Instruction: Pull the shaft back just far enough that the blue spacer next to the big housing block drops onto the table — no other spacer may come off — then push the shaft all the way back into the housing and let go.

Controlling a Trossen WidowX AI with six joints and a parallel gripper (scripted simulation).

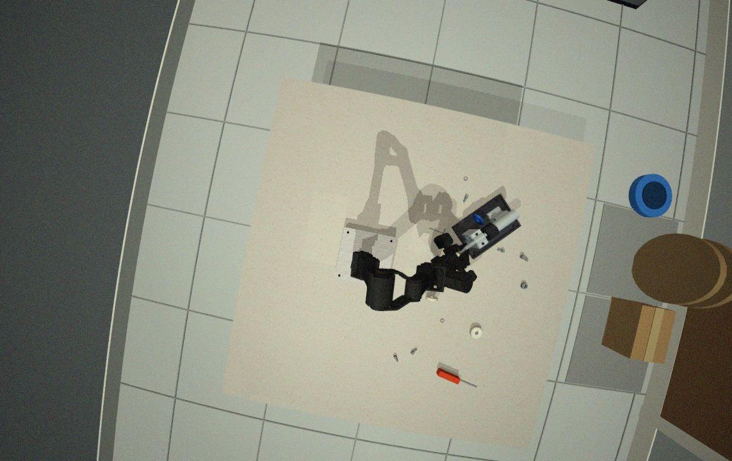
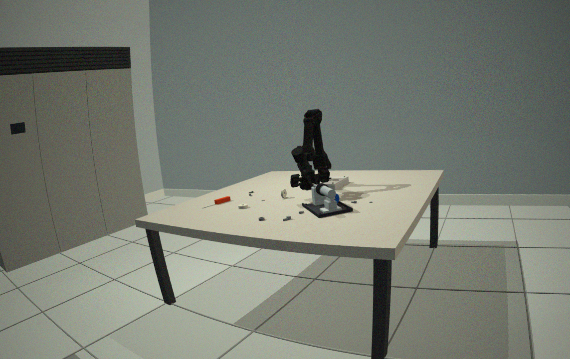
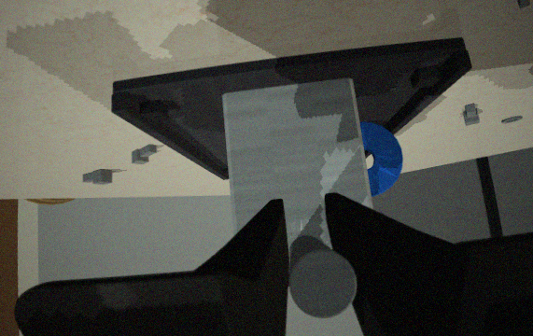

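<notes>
My gripper tip is 50 mm to the right of the grey shaft, 40 mm short of it and 20 mm below it. Also, from my gripper tip: white ring (320 mm to the right, 150 mm ahead, 60 mm below); then blue spacer (110 mm to the left, 30 mm below, 30 mm ahead).
</notes>
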